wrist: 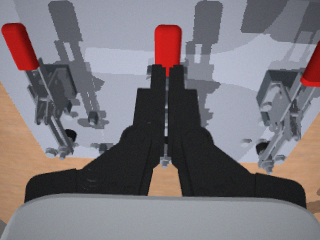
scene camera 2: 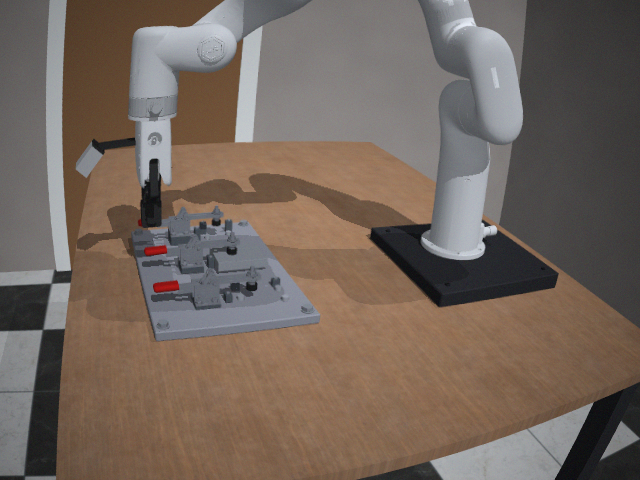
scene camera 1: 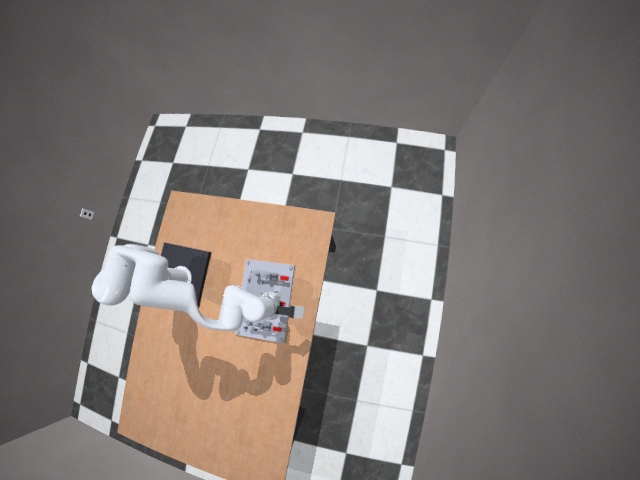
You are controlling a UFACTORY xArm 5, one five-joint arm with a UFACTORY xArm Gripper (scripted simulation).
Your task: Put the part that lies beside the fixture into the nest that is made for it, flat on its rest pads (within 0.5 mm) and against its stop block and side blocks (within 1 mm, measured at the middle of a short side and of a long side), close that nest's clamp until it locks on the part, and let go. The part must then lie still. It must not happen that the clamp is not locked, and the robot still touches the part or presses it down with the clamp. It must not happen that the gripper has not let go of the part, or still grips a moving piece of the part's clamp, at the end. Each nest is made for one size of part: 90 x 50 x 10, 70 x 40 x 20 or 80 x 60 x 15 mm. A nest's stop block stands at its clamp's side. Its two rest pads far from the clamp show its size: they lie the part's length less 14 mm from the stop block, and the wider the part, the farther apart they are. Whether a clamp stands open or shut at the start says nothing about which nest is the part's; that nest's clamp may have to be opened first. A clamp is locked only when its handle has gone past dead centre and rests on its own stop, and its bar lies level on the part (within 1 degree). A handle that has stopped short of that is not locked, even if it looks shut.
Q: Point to a grey fixture plate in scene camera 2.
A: At 263, 309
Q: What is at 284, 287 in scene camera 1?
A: A grey fixture plate.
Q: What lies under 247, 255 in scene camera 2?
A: A grey block.
